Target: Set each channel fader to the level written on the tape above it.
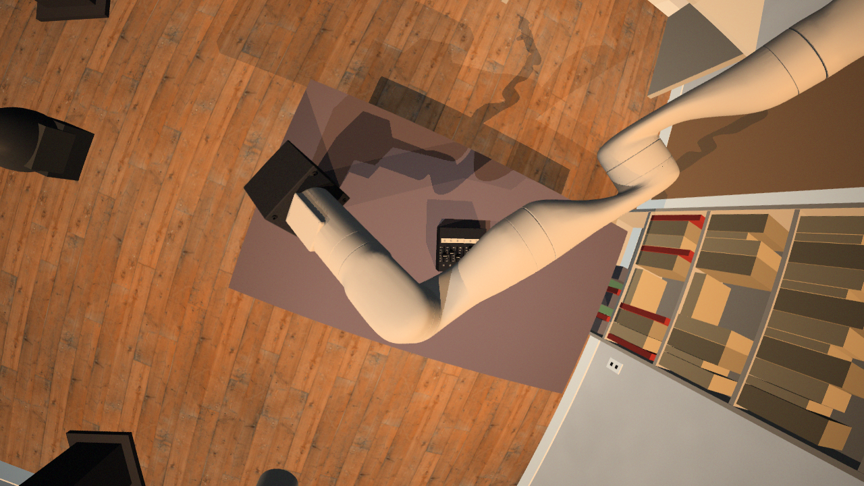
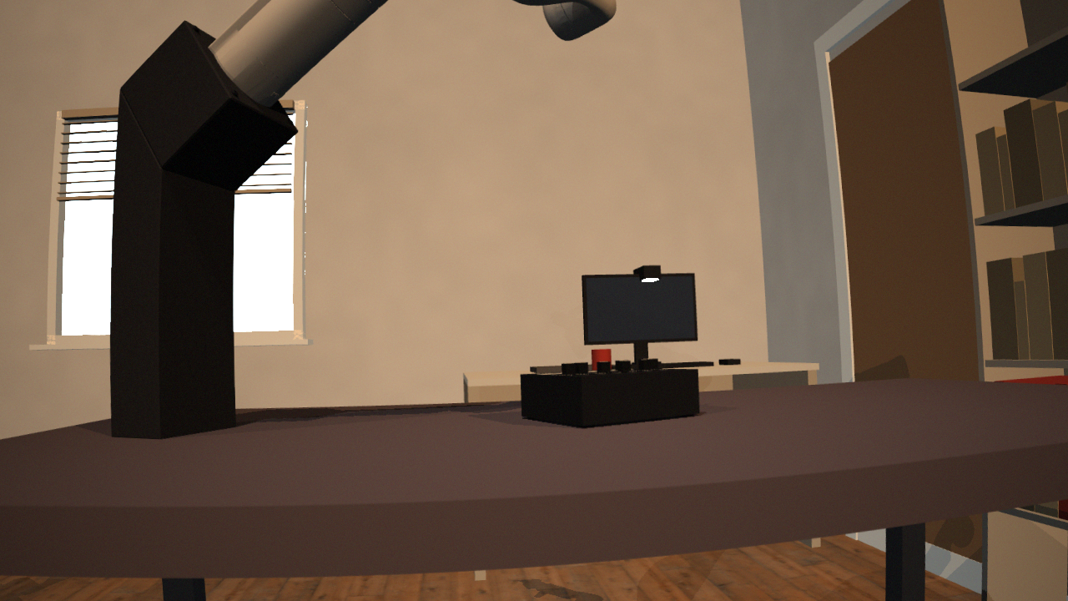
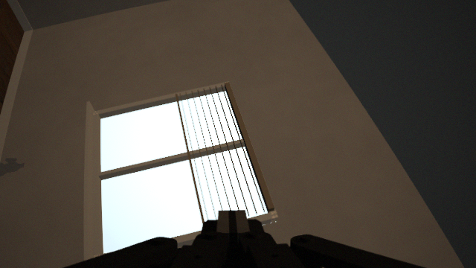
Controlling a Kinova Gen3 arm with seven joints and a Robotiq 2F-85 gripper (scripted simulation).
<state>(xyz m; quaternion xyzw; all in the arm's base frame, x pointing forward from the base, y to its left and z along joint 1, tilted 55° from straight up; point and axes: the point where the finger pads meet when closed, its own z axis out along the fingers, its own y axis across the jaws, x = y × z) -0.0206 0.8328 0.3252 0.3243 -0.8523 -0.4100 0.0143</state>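
The channel 4 cap lies 87 cm below my hand, 66 cm to the right of it and 12 cm behind it. Round my hand: channel 6 cap: 87 cm below, 64 cm to the right, 7 cm behind; channel 5 cap: 87 cm below, 62 cm to the right, 9 cm behind; master cap: 87 cm below, 62 cm to the right, 5 cm behind.
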